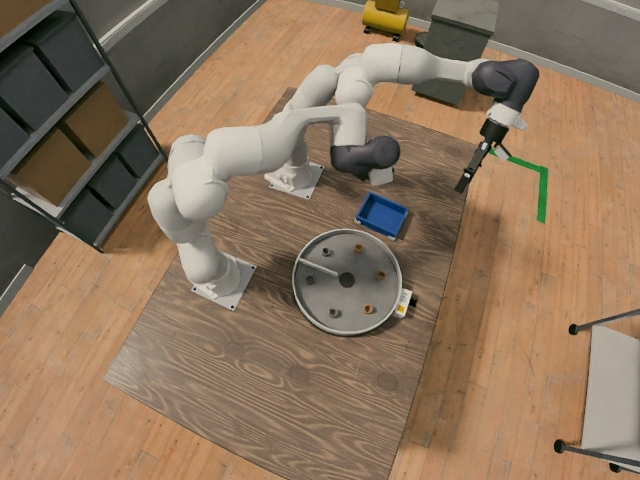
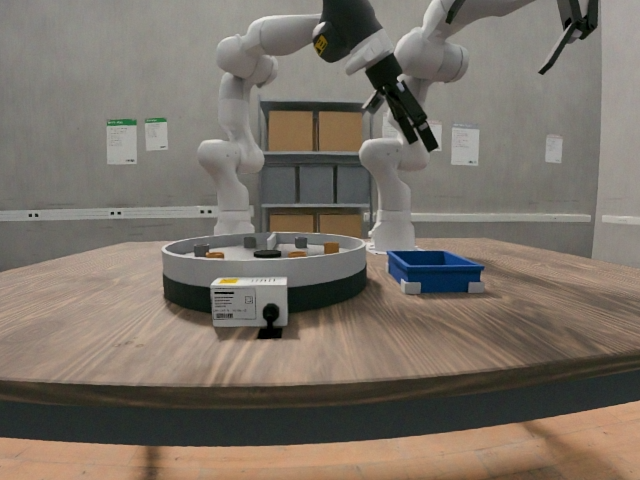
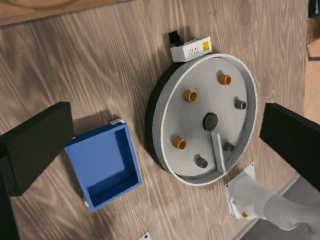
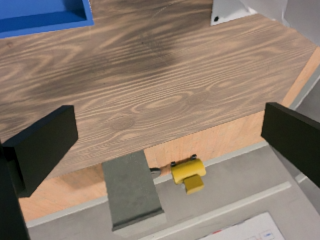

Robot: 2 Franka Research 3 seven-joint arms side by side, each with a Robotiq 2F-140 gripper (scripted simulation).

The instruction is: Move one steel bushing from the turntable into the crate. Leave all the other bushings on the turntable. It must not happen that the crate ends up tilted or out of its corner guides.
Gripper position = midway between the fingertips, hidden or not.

I see my left gripper (image 2: 497, 41), my right gripper (image 2: 422, 145), a blue crate (image 2: 432, 278) and a turntable (image 2: 280, 250).
The blue crate also shows in image 1 (image 1: 377, 209) and in image 3 (image 3: 105, 156). My left gripper shows as well in image 1 (image 1: 462, 186) and in image 3 (image 3: 168, 119). My right gripper shows as well in image 4 (image 4: 170, 120).
